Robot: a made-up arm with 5 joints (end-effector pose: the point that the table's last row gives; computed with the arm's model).
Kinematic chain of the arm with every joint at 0, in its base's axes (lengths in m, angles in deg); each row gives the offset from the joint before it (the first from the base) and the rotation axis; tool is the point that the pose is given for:
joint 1: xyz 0 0 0.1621 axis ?
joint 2: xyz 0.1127 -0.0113 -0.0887 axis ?
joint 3: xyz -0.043 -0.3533 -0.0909 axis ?
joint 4: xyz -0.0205 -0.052 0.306 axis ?
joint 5: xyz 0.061 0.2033 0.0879 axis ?
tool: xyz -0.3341 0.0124 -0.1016
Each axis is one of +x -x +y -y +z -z.
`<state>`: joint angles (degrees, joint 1 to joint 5).
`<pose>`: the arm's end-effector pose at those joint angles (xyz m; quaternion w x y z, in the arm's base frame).
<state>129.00 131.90 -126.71 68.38 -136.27</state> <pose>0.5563 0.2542 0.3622 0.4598 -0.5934 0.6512 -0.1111</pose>
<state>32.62 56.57 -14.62 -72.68 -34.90</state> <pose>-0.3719 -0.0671 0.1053 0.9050 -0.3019 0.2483 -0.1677</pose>
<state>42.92 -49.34 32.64 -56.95 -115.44</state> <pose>0.1330 -0.3997 0.6111 0.2431 -0.7817 -0.0499 0.5721</pose>
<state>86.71 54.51 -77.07 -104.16 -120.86</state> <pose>0.2874 -0.5578 0.1609 0.5309 -0.2030 0.3680 0.7359</pose>
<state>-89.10 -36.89 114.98 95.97 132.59</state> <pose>-0.2492 -0.8628 0.4512 0.2604 0.5345 0.7417 -0.3104</pose>
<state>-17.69 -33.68 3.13 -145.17 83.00</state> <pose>0.4822 -0.7390 -0.1681 0.3834 -0.5106 -0.7663 -0.0708</pose>
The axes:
joint 1: -y
joint 2: -z
joint 3: -y
joint 4: +x
joint 5: -z

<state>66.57 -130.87 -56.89 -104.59 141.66</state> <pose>0.6278 0.3746 0.3977 0.0977 0.0737 -0.8912 0.4367</pose>
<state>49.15 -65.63 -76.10 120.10 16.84</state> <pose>0.3521 0.1776 0.9178 0.8095 0.4169 0.3788 -0.1656</pose>
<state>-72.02 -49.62 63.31 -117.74 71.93</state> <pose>-0.0751 -0.3868 -0.5582 0.7307 -0.4054 -0.4188 -0.3554</pose>
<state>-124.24 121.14 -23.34 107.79 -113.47</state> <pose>0.1200 0.0135 0.4336 0.9339 -0.2985 0.1450 0.1329</pose>
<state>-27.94 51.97 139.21 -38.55 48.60</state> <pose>-0.0315 -0.1080 -0.1573 0.1857 -0.2456 -0.8617 -0.4034</pose>
